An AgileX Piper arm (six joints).
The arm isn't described. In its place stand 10 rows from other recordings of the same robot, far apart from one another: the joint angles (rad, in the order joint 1, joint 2, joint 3, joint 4, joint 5, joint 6), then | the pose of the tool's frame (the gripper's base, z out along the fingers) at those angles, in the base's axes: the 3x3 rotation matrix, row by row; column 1 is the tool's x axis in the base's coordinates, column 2 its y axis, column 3 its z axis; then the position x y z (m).
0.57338 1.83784 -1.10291 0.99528 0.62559 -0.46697 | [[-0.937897 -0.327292 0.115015], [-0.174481 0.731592 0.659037], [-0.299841 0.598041 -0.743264]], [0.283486 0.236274 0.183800]
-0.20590 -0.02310 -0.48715 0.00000 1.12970 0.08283 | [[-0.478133 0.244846 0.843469], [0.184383 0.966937 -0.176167], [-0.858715 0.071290 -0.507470]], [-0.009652 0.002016 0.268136]
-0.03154 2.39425 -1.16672 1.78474 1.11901 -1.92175 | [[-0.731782 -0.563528 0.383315], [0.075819 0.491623 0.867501], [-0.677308 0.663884 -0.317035]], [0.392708 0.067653 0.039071]
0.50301 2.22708 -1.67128 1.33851 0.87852 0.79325 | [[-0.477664 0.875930 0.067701], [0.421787 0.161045 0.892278], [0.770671 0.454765 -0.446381]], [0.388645 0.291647 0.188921]
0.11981 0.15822 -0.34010 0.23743 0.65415 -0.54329 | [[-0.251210 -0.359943 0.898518], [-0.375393 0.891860 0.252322], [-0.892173 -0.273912 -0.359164]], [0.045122 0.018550 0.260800]
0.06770 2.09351 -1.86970 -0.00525 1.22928 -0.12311 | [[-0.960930 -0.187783 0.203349], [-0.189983 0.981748 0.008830], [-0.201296 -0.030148 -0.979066]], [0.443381 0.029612 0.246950]
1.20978 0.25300 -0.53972 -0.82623 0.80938 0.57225 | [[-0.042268 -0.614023 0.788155], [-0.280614 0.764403 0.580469], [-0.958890 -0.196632 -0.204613]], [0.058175 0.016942 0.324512]
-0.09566 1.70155 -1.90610 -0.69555 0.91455 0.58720 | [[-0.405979 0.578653 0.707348], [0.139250 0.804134 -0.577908], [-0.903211 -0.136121 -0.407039]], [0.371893 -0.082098 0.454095]
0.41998 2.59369 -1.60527 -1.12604 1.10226 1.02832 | [[-0.950791 -0.014393 0.309498], [-0.251518 0.619178 -0.743880], [-0.180927 -0.785119 -0.592329]], [0.424490 0.109286 0.000273]
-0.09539 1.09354 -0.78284 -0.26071 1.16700 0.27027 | [[-0.940854 0.297142 0.162789], [0.251120 0.934119 -0.253694], [-0.227448 -0.197810 -0.953488]], [0.168082 -0.037751 0.270678]
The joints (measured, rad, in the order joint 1, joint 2, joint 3, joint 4, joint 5, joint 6), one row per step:
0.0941, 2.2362, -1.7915, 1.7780, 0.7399, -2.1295
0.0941, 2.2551, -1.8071, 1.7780, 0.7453, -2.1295
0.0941, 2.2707, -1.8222, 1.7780, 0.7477, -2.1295
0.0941, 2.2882, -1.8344, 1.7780, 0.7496, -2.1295
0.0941, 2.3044, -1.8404, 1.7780, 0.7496, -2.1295
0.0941, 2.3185, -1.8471, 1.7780, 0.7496, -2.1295
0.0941, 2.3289, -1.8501, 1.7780, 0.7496, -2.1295
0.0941, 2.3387, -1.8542, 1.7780, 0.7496, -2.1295
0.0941, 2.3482, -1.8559, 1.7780, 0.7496, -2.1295
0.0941, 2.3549, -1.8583, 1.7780, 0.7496, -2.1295
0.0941, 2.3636, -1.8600, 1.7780, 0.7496, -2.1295
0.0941, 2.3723, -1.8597, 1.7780, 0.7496, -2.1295
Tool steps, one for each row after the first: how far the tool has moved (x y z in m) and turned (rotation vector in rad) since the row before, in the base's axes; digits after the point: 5 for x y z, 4 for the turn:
0.00312, 0.00065, -0.00474, 0.0016, 0.0024, 0.0049
0.00281, 0.00042, -0.00335, 0.0008, 0.0001, 0.0022
0.00276, 0.00039, -0.00530, 0.0002, 0.0049, 0.0017
0.00215, 0.00020, -0.00665, -0.0010, 0.0102, 0.0000
0.00193, 0.00018, -0.00536, -0.0007, 0.0074, 0.0000
0.00121, 0.00011, -0.00457, -0.0007, 0.0074, 0.0000
0.00122, 0.00012, -0.00393, -0.0005, 0.0057, 0.0000
0.00094, 0.00009, -0.00452, -0.0007, 0.0078, 0.0000
0.00076, 0.00007, -0.00283, -0.0004, 0.0043, 0.0000
0.00082, 0.00008, -0.00411, -0.0007, 0.0070, 0.0000
0.00059, 0.00006, -0.00473, -0.0008, 0.0090, 0.0000

